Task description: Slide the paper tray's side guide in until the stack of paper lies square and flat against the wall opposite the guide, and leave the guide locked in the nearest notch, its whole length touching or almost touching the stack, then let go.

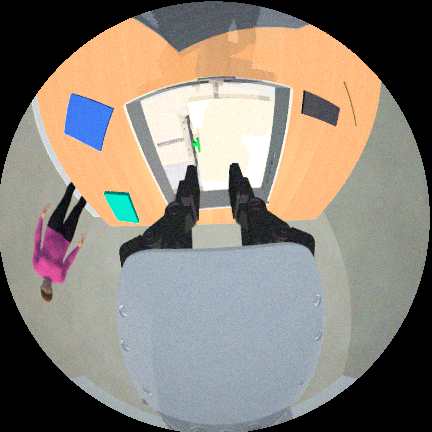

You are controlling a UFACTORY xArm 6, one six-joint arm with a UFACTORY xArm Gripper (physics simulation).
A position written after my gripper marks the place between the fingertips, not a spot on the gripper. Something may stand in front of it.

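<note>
My gripper is here in the scene [213, 176], and so is a blue block [86, 120]. I also see a teal block [120, 202], and with it there is a cream paper stack [229, 130].
</note>
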